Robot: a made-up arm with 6 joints.
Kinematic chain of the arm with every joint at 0, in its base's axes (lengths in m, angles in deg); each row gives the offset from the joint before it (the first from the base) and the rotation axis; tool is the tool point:
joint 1: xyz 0 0 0.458 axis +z
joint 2: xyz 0 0 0 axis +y
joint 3: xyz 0 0 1.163 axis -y
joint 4: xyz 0 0 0 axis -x
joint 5: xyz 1.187 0 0 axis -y
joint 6: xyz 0 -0.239 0 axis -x
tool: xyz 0 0 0
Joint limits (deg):
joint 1: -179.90..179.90
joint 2: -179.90..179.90
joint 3: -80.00..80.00
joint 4: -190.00..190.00
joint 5: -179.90..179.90
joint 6: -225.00..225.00
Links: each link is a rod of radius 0.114 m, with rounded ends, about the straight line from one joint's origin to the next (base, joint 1, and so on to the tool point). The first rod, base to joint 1, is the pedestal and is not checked.
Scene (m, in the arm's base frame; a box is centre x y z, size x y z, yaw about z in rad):
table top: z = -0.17
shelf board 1: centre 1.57 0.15 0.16 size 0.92 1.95 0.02 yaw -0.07
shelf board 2: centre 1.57 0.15 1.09 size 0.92 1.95 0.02 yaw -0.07
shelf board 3: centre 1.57 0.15 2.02 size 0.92 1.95 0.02 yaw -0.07
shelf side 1: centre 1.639 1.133 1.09 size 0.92 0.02 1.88 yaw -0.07
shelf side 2: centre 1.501 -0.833 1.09 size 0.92 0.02 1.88 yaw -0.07
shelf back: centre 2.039 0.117 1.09 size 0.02 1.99 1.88 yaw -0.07
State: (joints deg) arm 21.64 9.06 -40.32 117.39 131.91 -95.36
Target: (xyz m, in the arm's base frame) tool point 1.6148 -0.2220 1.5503
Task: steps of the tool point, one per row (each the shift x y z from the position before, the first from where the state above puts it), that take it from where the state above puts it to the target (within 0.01 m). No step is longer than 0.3 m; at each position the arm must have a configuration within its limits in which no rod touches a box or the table.
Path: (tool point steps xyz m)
1: -0.0614 0.0370 0.1920
2: -0.0907 0.0044 0.1779
3: -0.1083 -0.0295 0.1537
4: -0.1138 -0.0609 0.1234
5: 0.1675 0.0081 0.0667
6: 0.1877 -0.0352 0.0378
7: 0.1960 -0.0880 0.0084
8: 0.1887 -0.1461 -0.0216
9: 0.1429 -0.1948 -0.0085
10: 0.1085 -0.2311 -0.0232

